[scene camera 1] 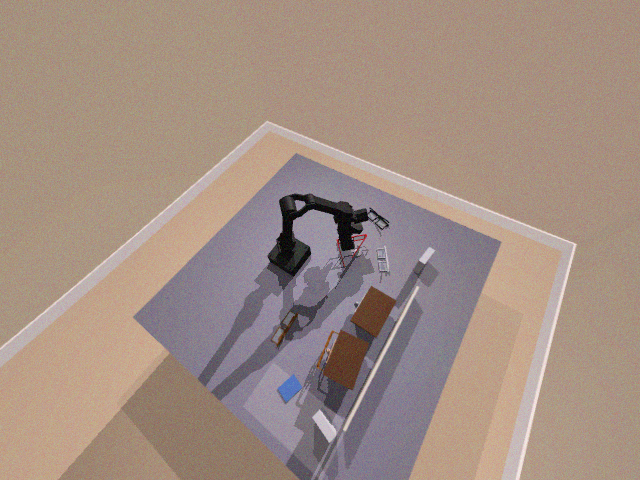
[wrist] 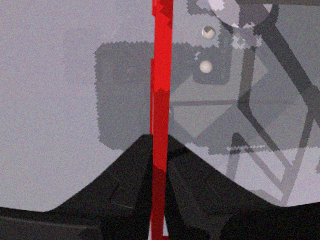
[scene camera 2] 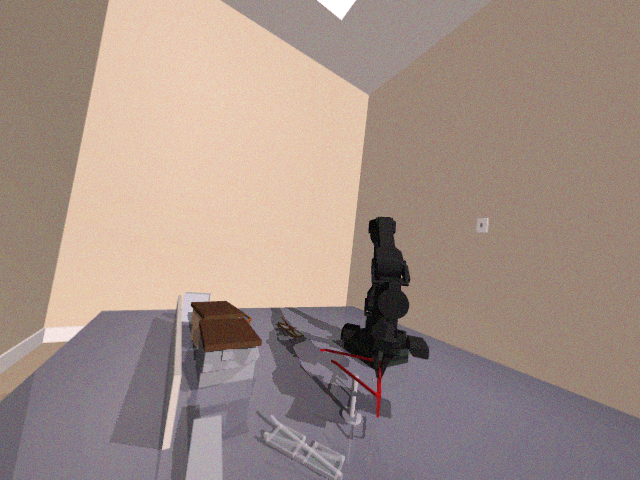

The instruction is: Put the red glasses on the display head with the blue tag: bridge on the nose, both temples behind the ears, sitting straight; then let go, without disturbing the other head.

Observation:
In view: the gripper (scene camera 2: 378, 378) and a display head (scene camera 2: 211, 309).
The gripper also shows in the wrist view (wrist: 155, 145).

